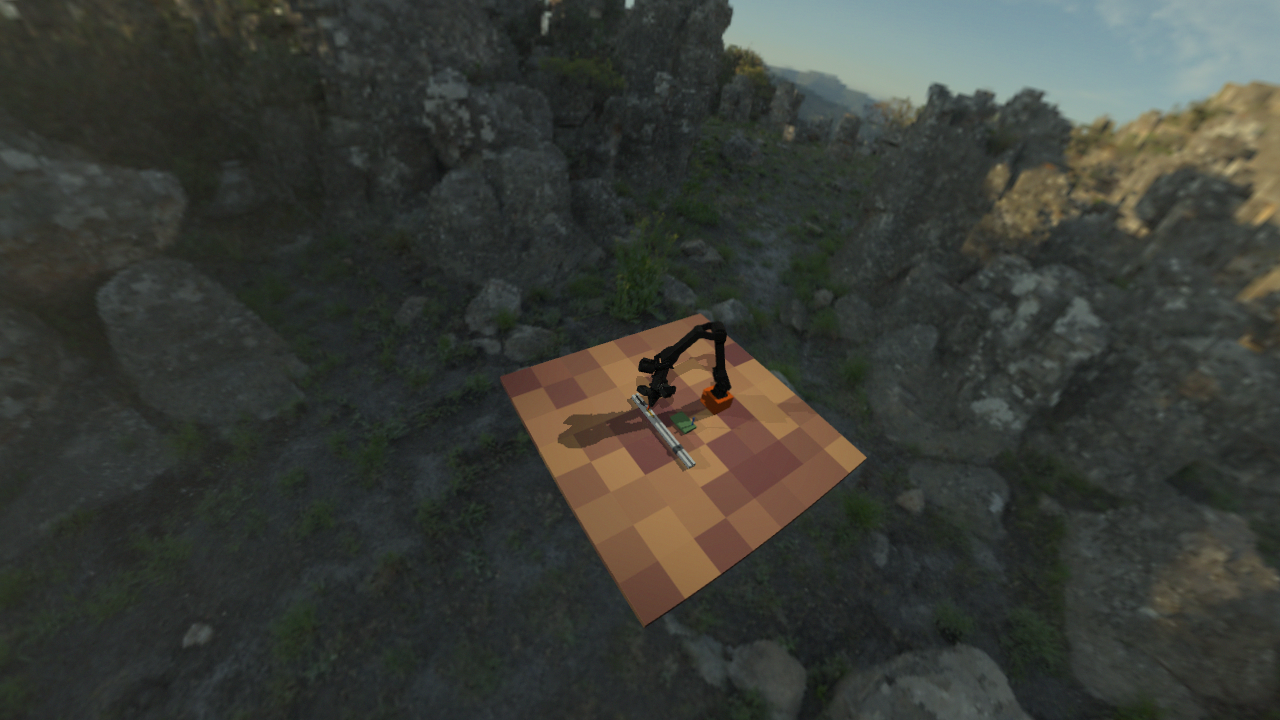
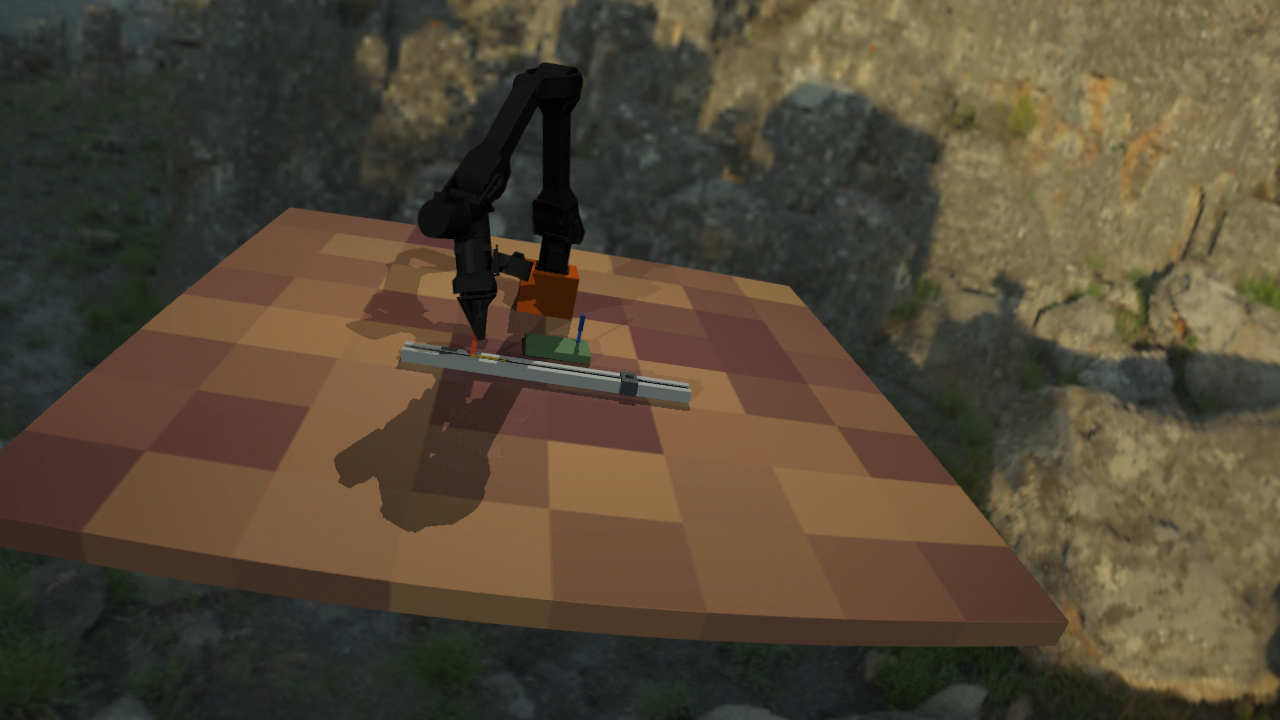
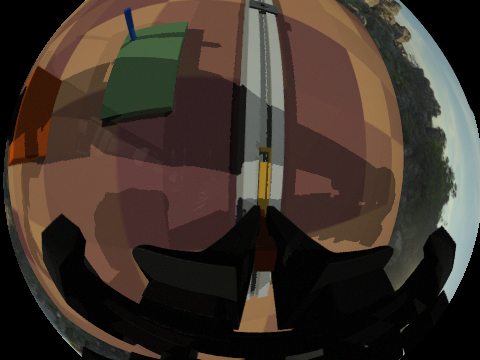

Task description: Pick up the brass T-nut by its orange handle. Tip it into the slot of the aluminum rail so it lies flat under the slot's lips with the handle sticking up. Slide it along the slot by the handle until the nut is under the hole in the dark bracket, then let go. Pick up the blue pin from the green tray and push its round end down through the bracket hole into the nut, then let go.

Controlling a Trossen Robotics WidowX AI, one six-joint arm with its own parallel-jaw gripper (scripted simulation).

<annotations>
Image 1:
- aluminum rail: 678, 450
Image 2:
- my gripper: 481, 340
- green tray: 536, 345
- aluminum rail: 624, 383
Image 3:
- my gripper: 262, 211
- brass T-nut: 266, 252, held by my gripper
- green tray: 143, 78
</annotations>
